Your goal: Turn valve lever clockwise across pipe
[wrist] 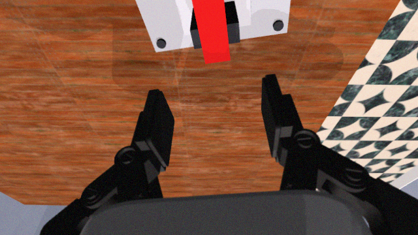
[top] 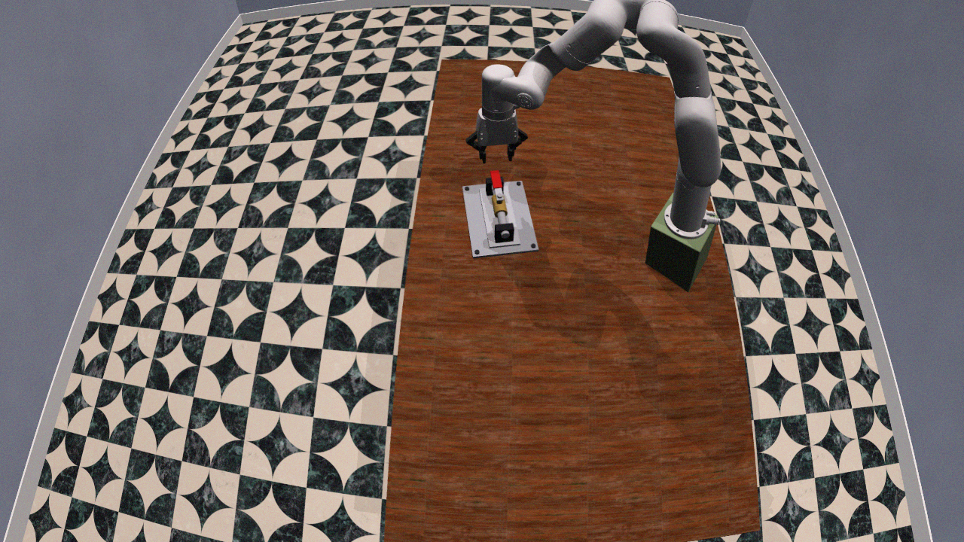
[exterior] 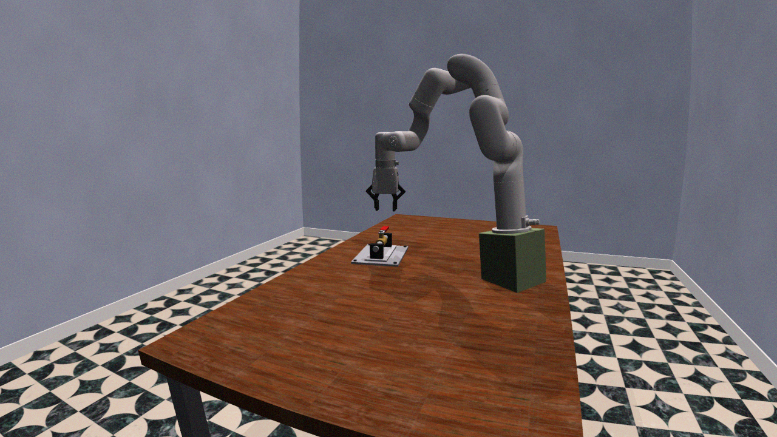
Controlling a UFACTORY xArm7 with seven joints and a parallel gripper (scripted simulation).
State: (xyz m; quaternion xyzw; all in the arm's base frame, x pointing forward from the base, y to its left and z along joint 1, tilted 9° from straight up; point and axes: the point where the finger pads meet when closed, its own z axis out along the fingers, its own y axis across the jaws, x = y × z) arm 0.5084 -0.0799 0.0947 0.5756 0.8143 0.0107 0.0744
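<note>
Now: hand 10 mm past the red lever, 40 mm to the right of it and 80 mm above it.
</note>
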